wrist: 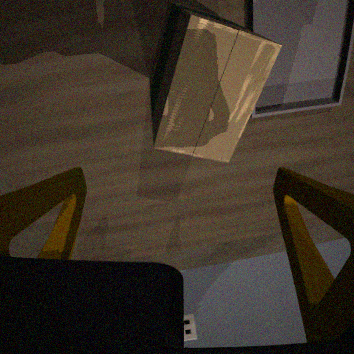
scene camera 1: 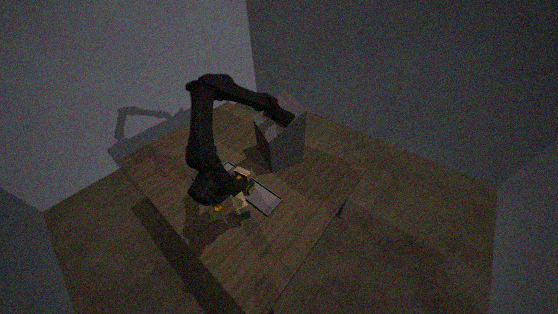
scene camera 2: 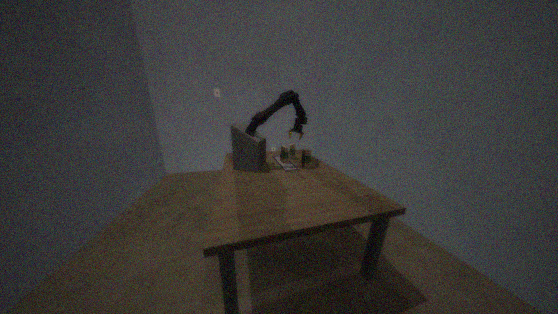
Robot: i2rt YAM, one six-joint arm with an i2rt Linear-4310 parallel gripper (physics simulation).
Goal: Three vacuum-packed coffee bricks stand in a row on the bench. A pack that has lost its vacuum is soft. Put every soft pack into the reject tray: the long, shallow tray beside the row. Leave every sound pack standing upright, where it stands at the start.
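Places are measured from the arm's base along level axes (x ahead, y left, z up), in metres.
Where they show: gripper, fingertip midpoint: (wrist: 179, 177) (scene camera 1: 235, 201) (scene camera 2: 294, 139); arm's base, origin of the base link: (scene camera 1: 278, 115) (scene camera 2: 250, 131).
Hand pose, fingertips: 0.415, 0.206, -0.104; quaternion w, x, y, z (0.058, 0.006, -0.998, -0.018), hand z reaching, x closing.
Note:
Things, the pixels of their centre, and the offset from my fingertips, as dx, dy, dz. Level surfaces: height alone.
- coffee pack, body centre: (wrist: 228, 98) (scene camera 1: 242, 200) -0.036, -0.020, -0.050
- second pack, body centre: (scene camera 1: 244, 180) (scene camera 2: 284, 154) -0.123, -0.144, -0.108
- long shallow reject tray, body centre: (scene camera 1: 245, 186) (scene camera 2: 284, 163) -0.128, -0.165, -0.189
- wooden bench, its level: dz -0.181
My gripper (scene camera 1: 233, 198) (scene camera 2: 296, 135) (wrist: 179, 177) is wide open and empty, above the bench. In the wrist view, one coffee pack (wrist: 240, 85) stands ahead of the fingertips, its pale top turned at an angle, beside the tray's end; the arm hides it in scene camera 1, and scene camera 2 shows this pack (scene camera 2: 292, 149) under the gripper. A second pack (scene camera 1: 242, 172) (scene camera 2: 284, 153) stands in the long shallow reject tray (scene camera 1: 274, 207) (scene camera 2: 290, 168) (wrist: 300, 109). The third pack (scene camera 1: 241, 203) (scene camera 2: 306, 159), pale with a green band, stands on the bench beside the tray.
A grey angled box (scene camera 1: 290, 145) (scene camera 2: 249, 152) stands around the arm's base, on the other side of the tray from the bench packs. The wooden bench (scene camera 1: 300, 250) (scene camera 2: 300, 200) has a front edge in scene camera 2. A wall outlet (wrist: 190, 327) shows beyond the bench edge.

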